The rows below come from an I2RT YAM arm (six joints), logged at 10 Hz.
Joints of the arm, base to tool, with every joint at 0 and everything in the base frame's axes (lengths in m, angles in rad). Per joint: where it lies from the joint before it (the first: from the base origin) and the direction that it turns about. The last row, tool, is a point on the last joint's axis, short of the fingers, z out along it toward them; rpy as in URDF.
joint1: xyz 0 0 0.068 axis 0 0 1
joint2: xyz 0.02 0.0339 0.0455 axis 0 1 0
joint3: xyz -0.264 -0.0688 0 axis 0 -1 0
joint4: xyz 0.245 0.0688 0.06 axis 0 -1 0
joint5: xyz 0.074 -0.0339 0.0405 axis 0 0 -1
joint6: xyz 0.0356 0 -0.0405 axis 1 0 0
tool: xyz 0 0 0 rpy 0 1.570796 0
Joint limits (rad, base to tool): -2.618..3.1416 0..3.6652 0..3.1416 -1.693..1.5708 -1.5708..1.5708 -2.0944..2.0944
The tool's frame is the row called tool.
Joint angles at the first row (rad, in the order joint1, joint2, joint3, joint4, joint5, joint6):
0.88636 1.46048 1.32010 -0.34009 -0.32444 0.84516
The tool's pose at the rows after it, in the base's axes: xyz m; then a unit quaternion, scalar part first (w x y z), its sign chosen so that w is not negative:
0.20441, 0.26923, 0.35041, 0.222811, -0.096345, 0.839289, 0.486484
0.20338, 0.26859, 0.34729, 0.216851, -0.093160, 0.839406, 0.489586
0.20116, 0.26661, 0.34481, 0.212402, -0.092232, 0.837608, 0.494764
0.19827, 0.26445, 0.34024, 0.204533, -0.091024, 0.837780, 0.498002
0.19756, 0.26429, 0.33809, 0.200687, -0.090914, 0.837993, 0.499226
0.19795, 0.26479, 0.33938, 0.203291, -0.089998, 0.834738, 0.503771
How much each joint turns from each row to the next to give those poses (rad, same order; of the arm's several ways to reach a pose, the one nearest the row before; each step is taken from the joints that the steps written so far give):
0.00074 -0.00115 -0.00878 0.01908 -0.00727 0.01830
0.00042 -0.00496 -0.01680 0.01146 -0.00760 0.01261
0.00038 -0.01259 -0.02325 0.01637 -0.01030 0.00991
0.00150 -0.01333 -0.02897 0.01335 -0.01147 0.01105
0.00079 -0.00192 -0.00957 0.00575 -0.00569 0.00421
0.00000 0.00000 0.00003 0.01333 -0.00039 0.00496

